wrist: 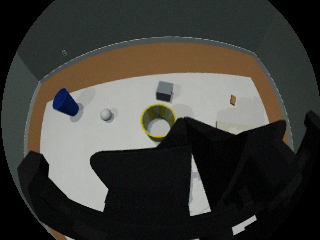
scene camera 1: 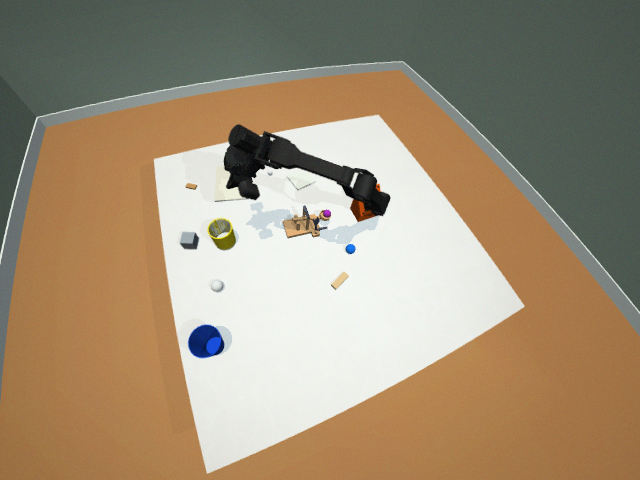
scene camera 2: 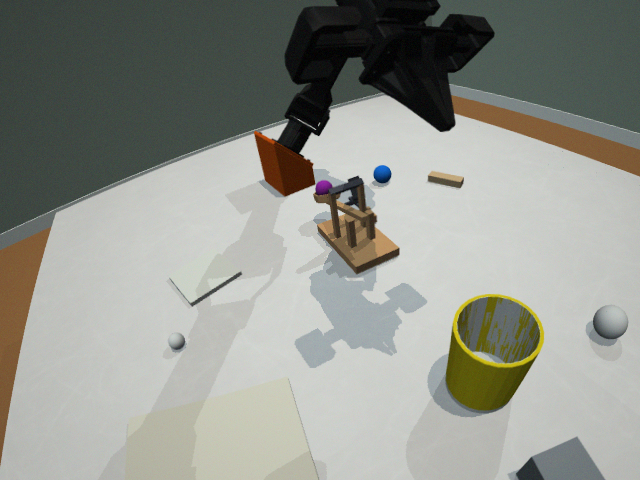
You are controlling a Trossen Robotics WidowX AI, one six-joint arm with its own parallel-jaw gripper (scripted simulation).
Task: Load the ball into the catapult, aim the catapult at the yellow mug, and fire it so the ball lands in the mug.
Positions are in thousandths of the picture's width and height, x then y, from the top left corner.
Scene:
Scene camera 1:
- my gripper: 355,391
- wooden catapult: 465,472
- blue mug: 321,711

